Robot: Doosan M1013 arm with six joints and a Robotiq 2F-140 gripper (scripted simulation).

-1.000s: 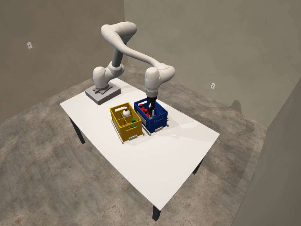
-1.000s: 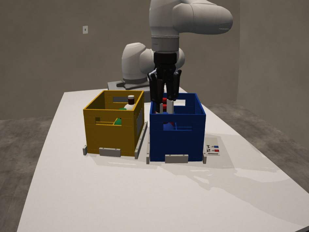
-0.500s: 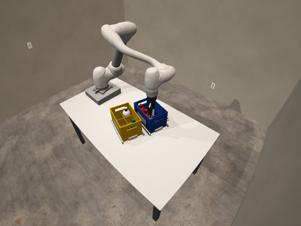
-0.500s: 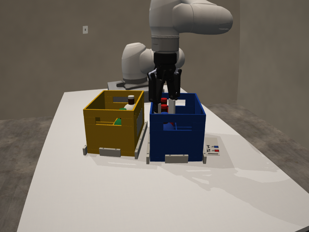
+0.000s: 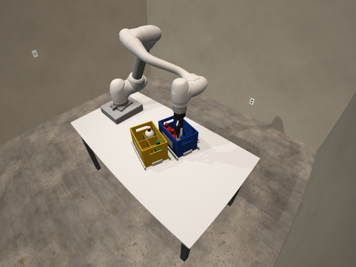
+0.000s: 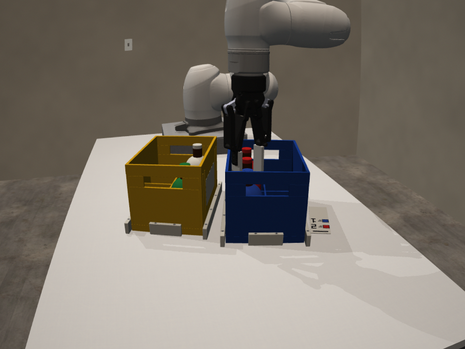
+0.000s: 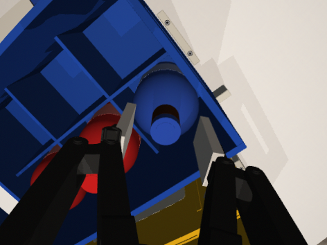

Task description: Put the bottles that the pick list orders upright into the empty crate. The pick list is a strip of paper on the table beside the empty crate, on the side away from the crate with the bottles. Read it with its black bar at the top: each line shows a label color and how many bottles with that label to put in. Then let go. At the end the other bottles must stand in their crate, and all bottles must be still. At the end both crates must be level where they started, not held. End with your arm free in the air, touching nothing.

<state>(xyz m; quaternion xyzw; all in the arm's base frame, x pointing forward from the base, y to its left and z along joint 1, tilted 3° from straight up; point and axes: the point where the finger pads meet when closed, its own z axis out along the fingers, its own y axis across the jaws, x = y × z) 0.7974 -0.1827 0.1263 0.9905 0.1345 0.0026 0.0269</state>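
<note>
Right now my hand is 90 mm above the blue bottle. From my hand the other things lie so: yellow crate (200 mm behind, 110 mm to the right, 100 mm below); green bottle (100 mm behind, 120 mm to the right, 90 mm below); blue crate (60 mm behind, 80 mm to the left, 100 mm below).
</note>
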